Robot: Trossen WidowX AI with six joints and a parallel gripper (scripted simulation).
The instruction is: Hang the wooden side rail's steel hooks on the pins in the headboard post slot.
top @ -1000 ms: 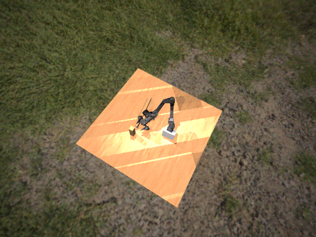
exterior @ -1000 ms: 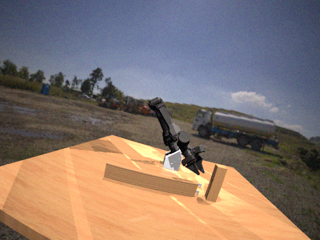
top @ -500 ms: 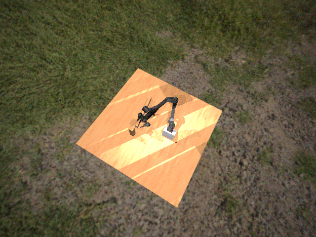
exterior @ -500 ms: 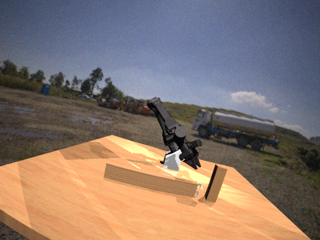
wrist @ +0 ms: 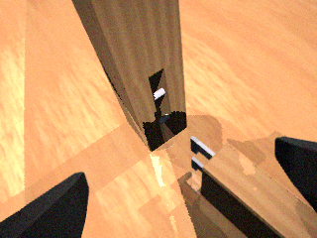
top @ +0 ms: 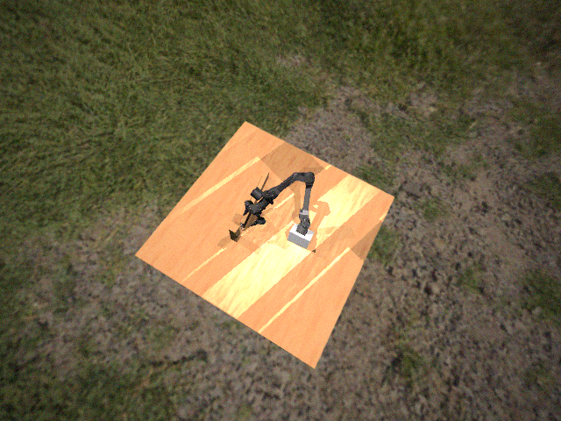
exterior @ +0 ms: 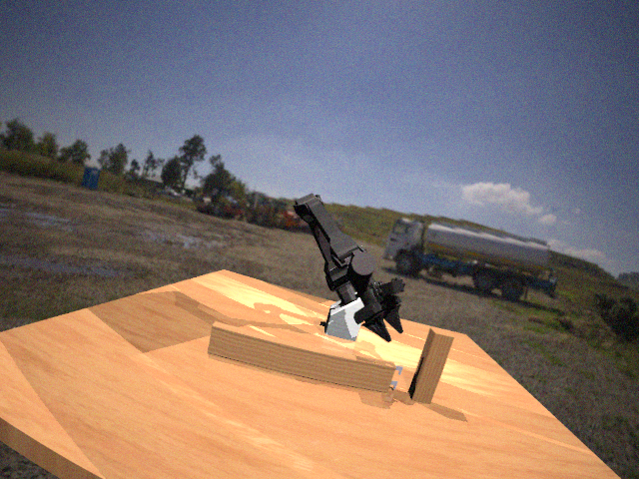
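The headboard post is 30 mm ahead of my gripper tip, 90 mm to the left of it and 40 mm below it.
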